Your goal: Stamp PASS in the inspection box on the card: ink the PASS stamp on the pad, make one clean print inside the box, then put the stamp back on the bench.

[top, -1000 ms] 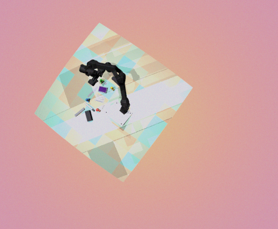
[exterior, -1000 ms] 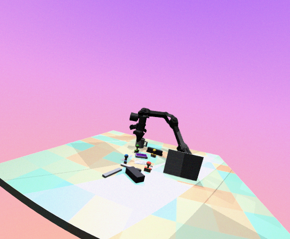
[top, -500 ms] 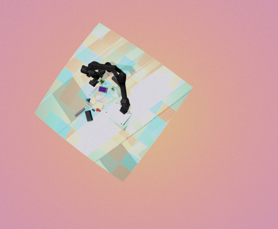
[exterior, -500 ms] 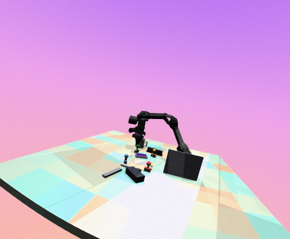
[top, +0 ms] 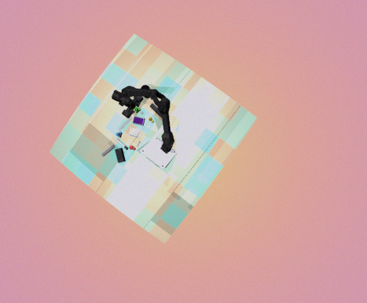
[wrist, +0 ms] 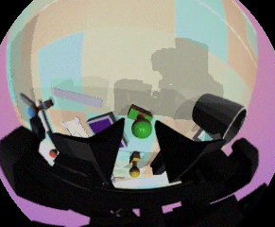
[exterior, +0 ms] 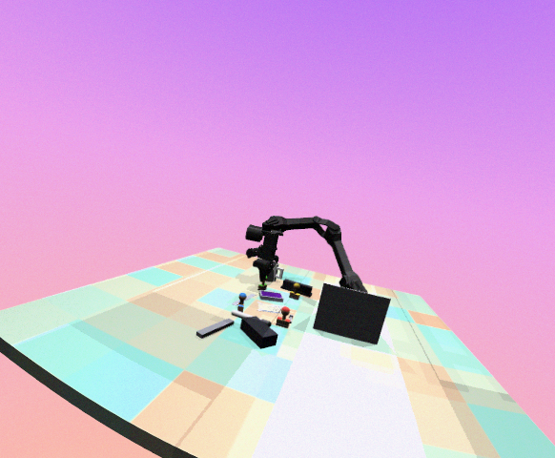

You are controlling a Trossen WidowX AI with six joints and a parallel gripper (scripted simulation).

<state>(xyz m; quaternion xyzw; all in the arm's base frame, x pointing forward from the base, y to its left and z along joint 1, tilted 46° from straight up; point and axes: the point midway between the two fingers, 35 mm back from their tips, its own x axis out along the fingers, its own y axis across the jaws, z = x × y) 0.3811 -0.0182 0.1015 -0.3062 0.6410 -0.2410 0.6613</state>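
Now: the green-knobbed stamp 20 mm below my gripper tip. From my gripper tip the other things lie so: yellow-knobbed stamp: 140 mm behind, 20 mm below, 10 mm to the right; then purple ink pad: 60 mm to the left, 60 mm behind, 40 mm below; then white card: 150 mm to the left, 100 mm behind, 40 mm below.
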